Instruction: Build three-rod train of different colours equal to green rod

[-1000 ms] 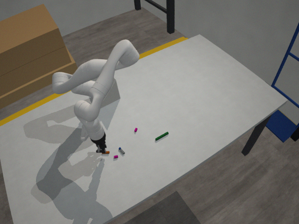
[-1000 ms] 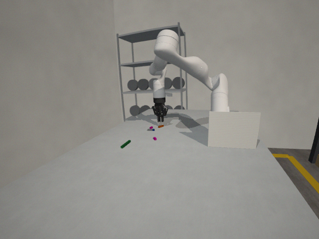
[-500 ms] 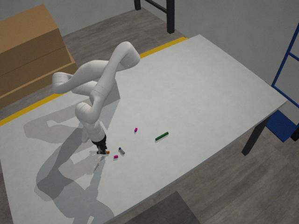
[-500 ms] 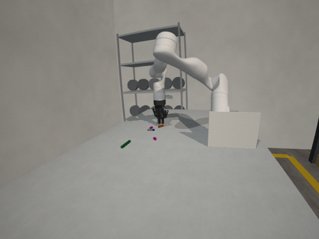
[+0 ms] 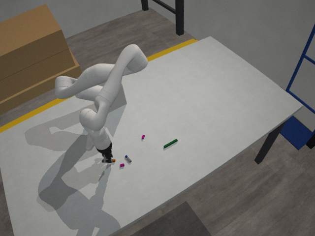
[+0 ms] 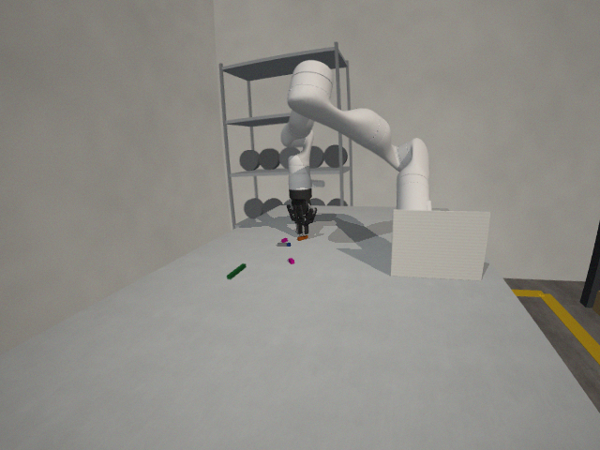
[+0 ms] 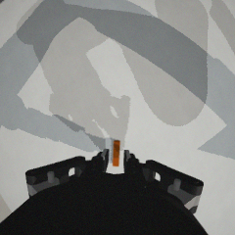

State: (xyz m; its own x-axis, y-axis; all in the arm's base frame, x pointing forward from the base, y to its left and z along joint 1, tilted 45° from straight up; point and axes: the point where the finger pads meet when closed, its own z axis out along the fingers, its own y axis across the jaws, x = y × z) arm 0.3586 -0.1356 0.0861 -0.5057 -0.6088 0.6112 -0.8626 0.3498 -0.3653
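My hand is 30 mm above the orange rod. Round my hand: grey rod: 80 mm to the left, 40 mm ahead, 30 mm below; then blue rod: 80 mm to the left, 30 mm below, 20 mm ahead; then green rod: 310 mm to the left, 80 mm ahead, 30 mm below.
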